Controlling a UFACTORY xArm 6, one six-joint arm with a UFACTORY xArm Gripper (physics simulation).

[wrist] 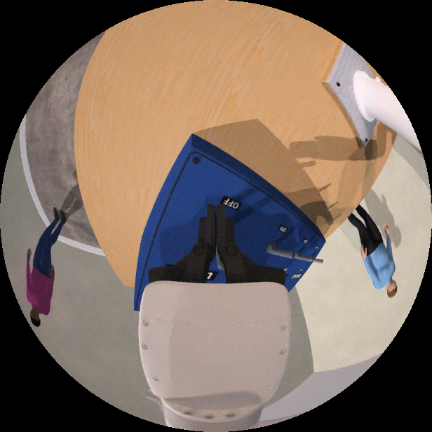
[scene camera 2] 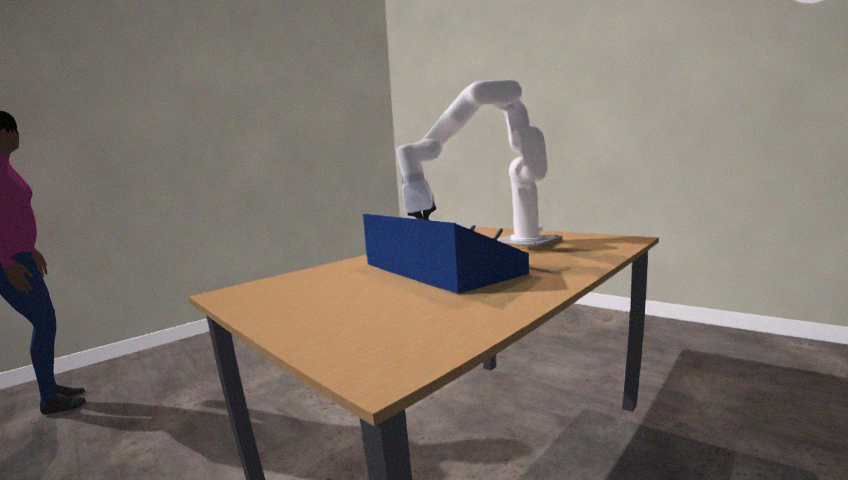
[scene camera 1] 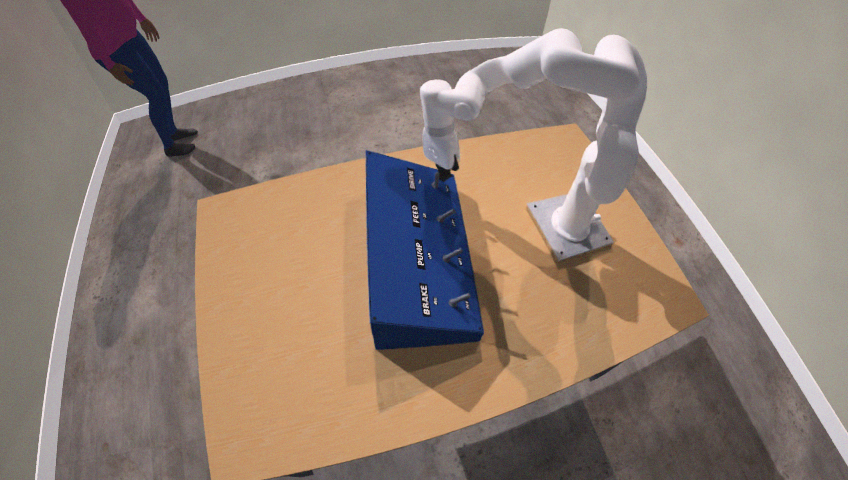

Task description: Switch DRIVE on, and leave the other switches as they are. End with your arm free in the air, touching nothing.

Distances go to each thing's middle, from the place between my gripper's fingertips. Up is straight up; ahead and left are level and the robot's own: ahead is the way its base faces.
Now: hand 130 mm short of the blue sloped switch panel [scene camera 1: 411,283], 180 mm to the right of it and 20 mm above it.
